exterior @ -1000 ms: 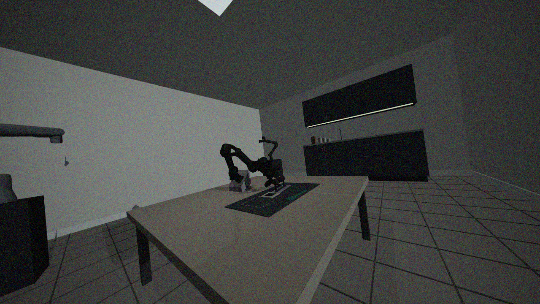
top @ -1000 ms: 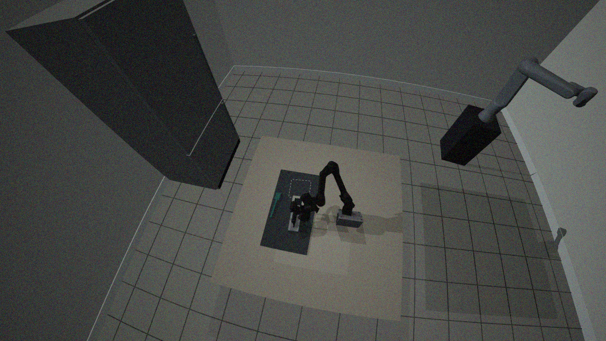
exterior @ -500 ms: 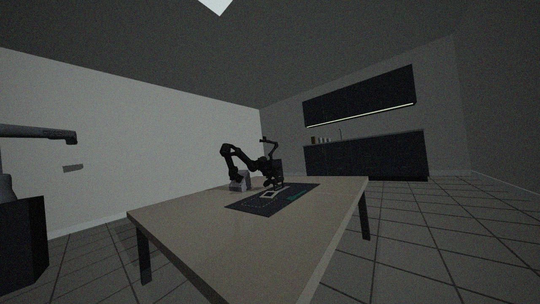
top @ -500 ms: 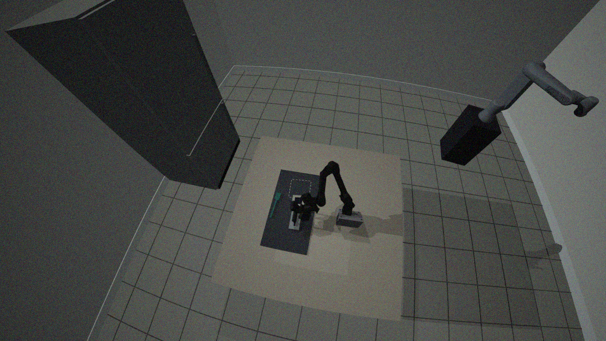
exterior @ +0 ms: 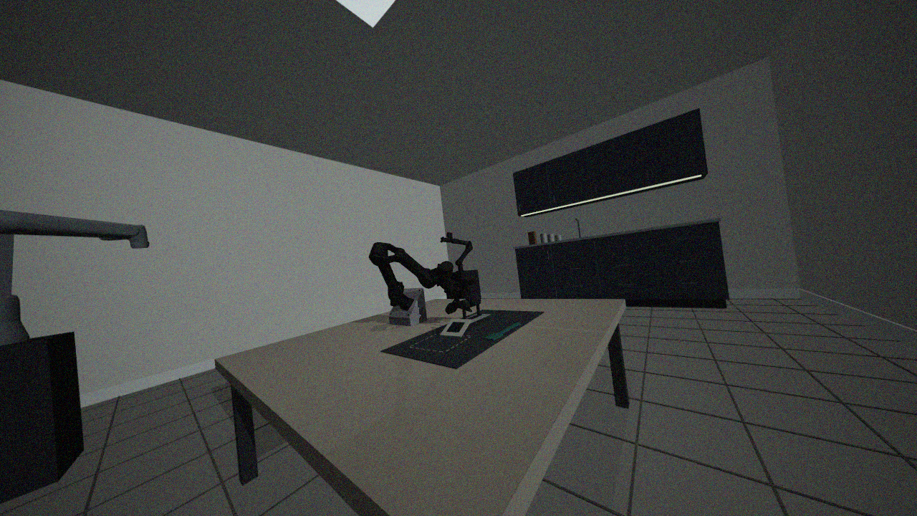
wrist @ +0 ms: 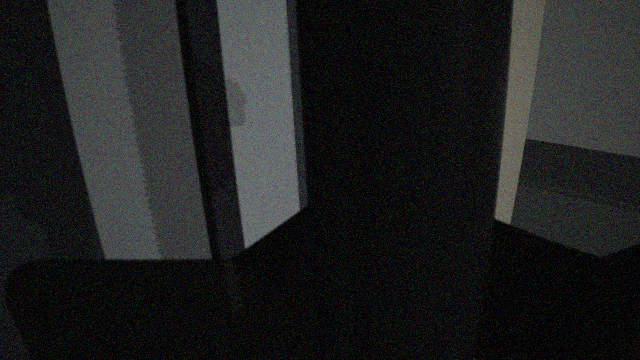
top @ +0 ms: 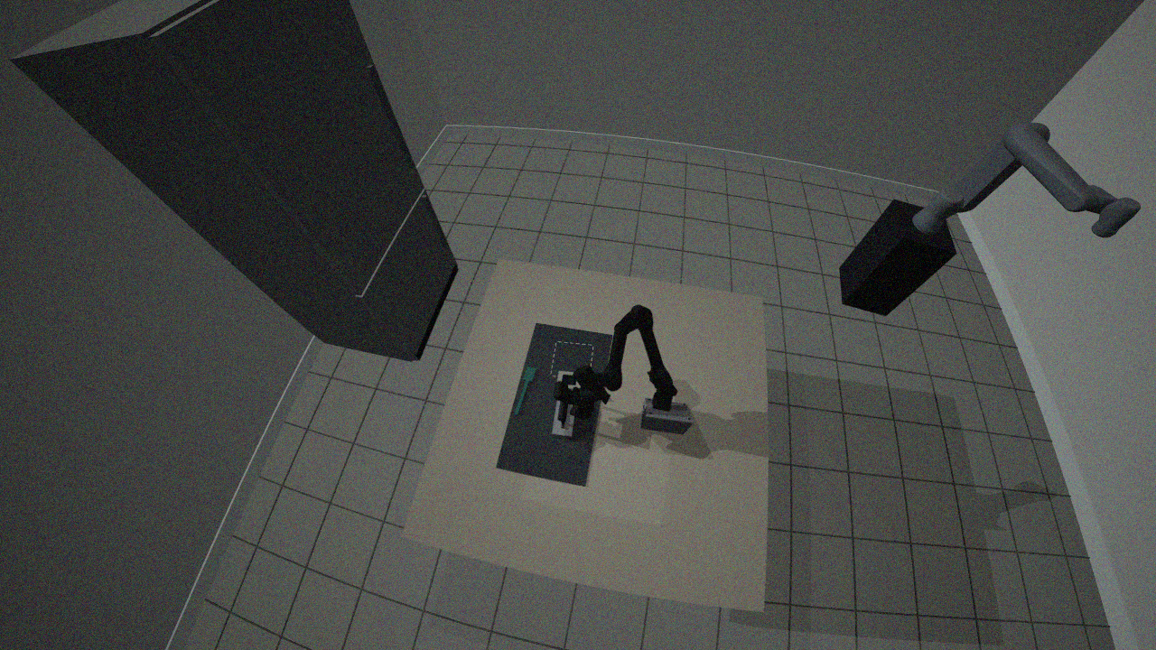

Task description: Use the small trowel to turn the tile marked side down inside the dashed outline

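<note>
Right now my gripper tip is 90 mm above the dark mat, 30 mm to the left of it and 20 mm short of it. The rest, counted from my gripper tip: tile: 110 mm to the right, 50 mm below; teal trowel: 160 mm ahead, 70 mm below, 40 mm to the right.
</note>
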